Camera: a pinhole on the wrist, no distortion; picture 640 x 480 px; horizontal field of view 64.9 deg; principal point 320.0 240.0 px. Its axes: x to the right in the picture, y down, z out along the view. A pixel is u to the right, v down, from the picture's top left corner.
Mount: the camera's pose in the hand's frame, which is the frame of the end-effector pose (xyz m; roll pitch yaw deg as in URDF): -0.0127 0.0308 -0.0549 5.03 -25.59 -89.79
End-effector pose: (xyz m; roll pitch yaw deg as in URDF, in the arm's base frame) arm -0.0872 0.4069 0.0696 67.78 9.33 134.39
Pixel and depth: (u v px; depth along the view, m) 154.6 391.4 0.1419
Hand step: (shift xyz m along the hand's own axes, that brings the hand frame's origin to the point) 0.0170 0.1356 0.0558
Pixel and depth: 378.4 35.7 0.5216
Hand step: -0.2700 0.1917 0.4231
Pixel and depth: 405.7 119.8 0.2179
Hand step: -0.0839 0.0889 0.1528
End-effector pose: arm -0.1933 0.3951 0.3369 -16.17 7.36 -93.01
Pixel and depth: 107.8 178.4 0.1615
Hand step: -0.0470 0.1608 0.0592
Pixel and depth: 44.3 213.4 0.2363
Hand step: -0.0467 0.2486 0.1005
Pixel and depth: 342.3 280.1 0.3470
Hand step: -0.0161 0.1673 0.2657
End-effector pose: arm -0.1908 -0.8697 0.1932 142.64 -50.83 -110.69
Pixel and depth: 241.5 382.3 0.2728
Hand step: 0.0396 0.1897 0.1779
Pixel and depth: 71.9 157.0 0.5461
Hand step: -0.1520 0.5047 0.3123
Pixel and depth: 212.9 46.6 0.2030
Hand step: -0.1087 0.1538 0.1027
